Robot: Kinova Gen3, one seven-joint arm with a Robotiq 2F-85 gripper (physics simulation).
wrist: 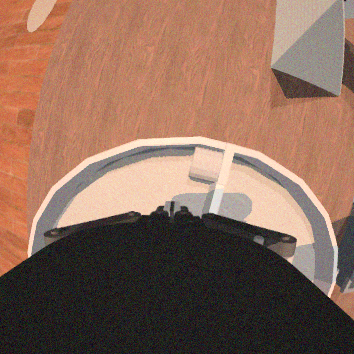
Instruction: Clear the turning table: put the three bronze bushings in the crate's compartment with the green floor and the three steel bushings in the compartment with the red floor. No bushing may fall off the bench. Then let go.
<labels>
my gripper: 172, 210
round turning table: 140, 175
</labels>
